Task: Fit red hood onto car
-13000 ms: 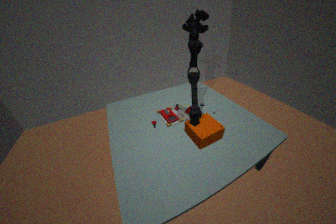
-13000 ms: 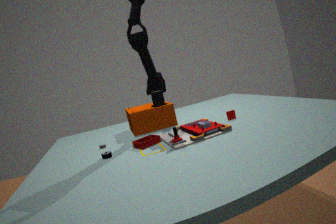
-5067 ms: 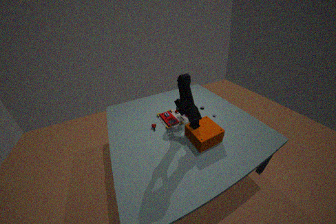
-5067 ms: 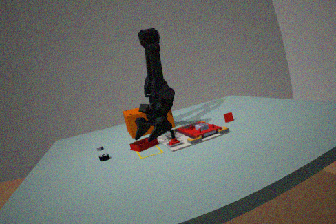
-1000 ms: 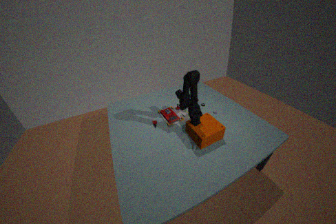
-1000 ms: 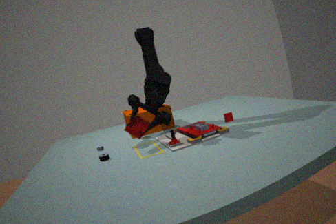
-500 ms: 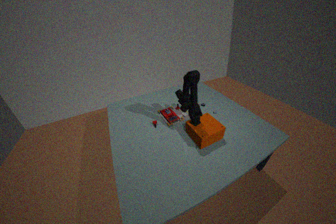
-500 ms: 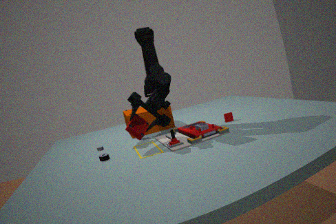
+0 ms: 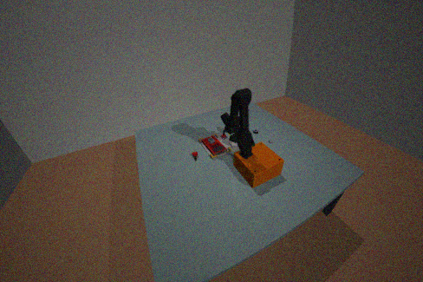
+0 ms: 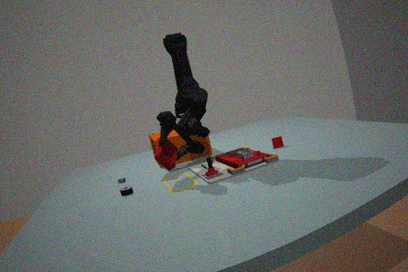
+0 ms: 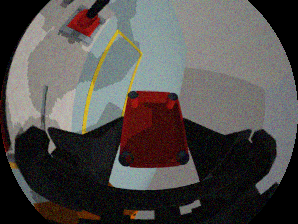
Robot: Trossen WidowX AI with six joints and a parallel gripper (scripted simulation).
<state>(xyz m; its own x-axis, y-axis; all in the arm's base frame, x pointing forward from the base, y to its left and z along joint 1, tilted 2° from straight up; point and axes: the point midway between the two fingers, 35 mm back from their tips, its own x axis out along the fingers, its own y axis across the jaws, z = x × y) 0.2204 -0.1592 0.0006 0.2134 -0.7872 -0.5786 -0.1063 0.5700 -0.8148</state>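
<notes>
Now: the red hood 10 mm behind my gripper tip.
</notes>
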